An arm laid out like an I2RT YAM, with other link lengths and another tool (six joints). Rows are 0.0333 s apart.
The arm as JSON. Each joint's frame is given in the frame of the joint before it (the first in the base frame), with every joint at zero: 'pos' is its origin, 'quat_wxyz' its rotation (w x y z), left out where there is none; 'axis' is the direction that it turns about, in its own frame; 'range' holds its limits. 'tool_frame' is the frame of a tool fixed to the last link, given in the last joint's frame.
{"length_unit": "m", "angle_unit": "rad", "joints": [
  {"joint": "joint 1", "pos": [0.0, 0.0, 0.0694], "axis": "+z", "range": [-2.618, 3.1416]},
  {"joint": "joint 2", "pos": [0.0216, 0.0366, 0.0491], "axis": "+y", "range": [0.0, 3.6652]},
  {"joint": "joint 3", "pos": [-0.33, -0.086, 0.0], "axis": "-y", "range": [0.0, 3.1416]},
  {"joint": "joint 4", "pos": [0.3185, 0.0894, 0.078], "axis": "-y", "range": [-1.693, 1.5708]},
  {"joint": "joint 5", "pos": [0.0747, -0.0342, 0.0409], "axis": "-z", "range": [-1.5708, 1.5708]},
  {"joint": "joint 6", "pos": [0.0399, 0.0, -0.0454], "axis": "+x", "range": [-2.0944, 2.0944]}
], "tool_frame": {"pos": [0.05, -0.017, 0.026], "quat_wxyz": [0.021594, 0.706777, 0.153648, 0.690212]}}
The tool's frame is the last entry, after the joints.
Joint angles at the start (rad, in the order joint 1, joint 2, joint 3, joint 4, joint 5, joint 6):
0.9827, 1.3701, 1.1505, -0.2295, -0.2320, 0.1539
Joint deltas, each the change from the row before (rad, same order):
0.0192, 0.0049, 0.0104, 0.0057, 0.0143, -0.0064
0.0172, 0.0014, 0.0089, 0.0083, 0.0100, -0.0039
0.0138, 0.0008, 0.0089, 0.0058, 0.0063, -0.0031
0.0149, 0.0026, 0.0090, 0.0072, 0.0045, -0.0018
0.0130, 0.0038, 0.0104, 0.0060, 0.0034, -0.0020
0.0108, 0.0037, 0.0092, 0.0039, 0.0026, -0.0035
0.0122, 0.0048, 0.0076, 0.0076, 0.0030, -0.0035
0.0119, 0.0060, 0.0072, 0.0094, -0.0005, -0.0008
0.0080, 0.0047, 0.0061, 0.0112, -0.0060, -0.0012
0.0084, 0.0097, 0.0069, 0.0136, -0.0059, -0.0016
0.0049, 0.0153, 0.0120, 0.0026, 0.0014, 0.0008
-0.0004, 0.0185, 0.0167, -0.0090, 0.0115, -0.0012
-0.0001, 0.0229, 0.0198, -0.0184, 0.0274, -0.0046
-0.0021, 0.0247, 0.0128, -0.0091, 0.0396, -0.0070
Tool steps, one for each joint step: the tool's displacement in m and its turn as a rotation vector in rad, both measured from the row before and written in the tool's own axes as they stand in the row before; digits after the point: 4 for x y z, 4 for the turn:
0.0052, -0.0062, 0.0030, 0.0021, 0.0060, -0.0184
0.0058, -0.0062, 0.0015, 0.0042, 0.0115, -0.0167
0.0055, -0.0052, 0.0008, 0.0050, 0.0107, -0.0136
0.0053, -0.0055, 0.0017, 0.0078, 0.0110, -0.0125
0.0053, -0.0047, 0.0018, 0.0073, 0.0103, -0.0114
0.0044, -0.0039, 0.0017, 0.0064, 0.0074, -0.0108
0.0040, -0.0043, 0.0025, 0.0072, 0.0083, -0.0115
0.0037, -0.0042, 0.0031, 0.0104, 0.0095, -0.0088
0.0038, -0.0032, 0.0023, 0.0120, 0.0120, -0.0087
0.0030, -0.0027, 0.0043, 0.0125, 0.0103, -0.0085
0.0013, 0.0000, 0.0053, 0.0033, -0.0007, -0.0005
0.0001, 0.0034, 0.0049, -0.0105, -0.0116, 0.0032
-0.0016, 0.0049, 0.0060, -0.0246, -0.0242, 0.0037
-0.0041, 0.0068, 0.0070, -0.0385, -0.0261, 0.0016

